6 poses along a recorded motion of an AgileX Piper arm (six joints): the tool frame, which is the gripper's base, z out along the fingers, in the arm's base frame.
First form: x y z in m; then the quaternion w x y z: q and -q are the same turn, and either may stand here.
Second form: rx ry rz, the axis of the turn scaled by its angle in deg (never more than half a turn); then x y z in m. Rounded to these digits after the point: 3 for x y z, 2 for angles.
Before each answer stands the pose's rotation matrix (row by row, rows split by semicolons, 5 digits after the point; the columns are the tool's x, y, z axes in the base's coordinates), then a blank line. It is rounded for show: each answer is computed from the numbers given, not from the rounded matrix.
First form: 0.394, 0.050, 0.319, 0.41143, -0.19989, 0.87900, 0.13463
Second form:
-0.58154 -0.46219 0.66947; -0.24063 0.88384 0.40116; -0.77712 0.07220 -0.62520

-28.82, 126.73, 19.41, 0.394, 0.050, 0.319
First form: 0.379, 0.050, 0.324, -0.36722, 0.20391, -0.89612, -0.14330
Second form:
-0.64714 -0.47070 0.59971; -0.26021 0.87577 0.40659; -0.71659 0.10707 -0.68923

-30.01, 131.90, 21.09, 0.379, 0.050, 0.324
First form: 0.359, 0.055, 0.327, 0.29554, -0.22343, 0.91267, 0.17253
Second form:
-0.72547 -0.50982 0.46237; -0.30586 0.84062 0.44699; -0.61656 0.18286 -0.76578

-34.06, 139.12, 26.30, 0.359, 0.055, 0.327
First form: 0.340, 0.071, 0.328, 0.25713, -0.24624, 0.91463, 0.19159
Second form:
-0.74650 -0.54896 0.37600; -0.35191 0.80532 0.47710; -0.56471 0.22384 -0.79436

-38.27, 142.16, 29.78, 0.340, 0.071, 0.328
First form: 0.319, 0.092, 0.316, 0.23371, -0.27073, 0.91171, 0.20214
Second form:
-0.74417 -0.58814 0.31670; -0.39917 0.77169 0.49514; -0.53561 0.24204 -0.80904

-42.59, 143.44, 31.80, 0.319, 0.092, 0.316
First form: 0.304, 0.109, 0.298, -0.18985, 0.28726, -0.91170, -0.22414
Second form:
-0.76288 -0.60890 0.21740; -0.43869 0.73449 0.51777; -0.47495 0.29963 -0.82744

-46.26, 146.82, 36.10, 0.304, 0.109, 0.298
